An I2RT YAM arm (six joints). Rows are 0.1 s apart.
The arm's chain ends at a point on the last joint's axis. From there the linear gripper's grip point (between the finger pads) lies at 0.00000 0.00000 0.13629 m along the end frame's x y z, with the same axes.
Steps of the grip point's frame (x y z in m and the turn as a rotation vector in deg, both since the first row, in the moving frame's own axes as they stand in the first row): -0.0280 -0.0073 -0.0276 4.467 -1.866 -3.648; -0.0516 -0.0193 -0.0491 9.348 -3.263 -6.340; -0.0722 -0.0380 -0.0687 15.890 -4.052 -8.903; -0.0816 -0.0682 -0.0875 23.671 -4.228 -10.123; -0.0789 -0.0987 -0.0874 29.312 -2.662 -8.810; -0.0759 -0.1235 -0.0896 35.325 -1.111 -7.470
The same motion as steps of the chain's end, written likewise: -0.0232 0.0032 -0.0271 4.467 -1.866 -3.648; -0.0427 0.0024 -0.0471 9.348 -3.263 -6.340; -0.0598 -0.0016 -0.0632 15.890 -4.052 -8.903; -0.0670 -0.0147 -0.0757 23.671 -4.228 -10.123; -0.0676 -0.0327 -0.0698 29.312 -2.662 -8.810; -0.0681 -0.0451 -0.0645 35.325 -1.111 -7.470
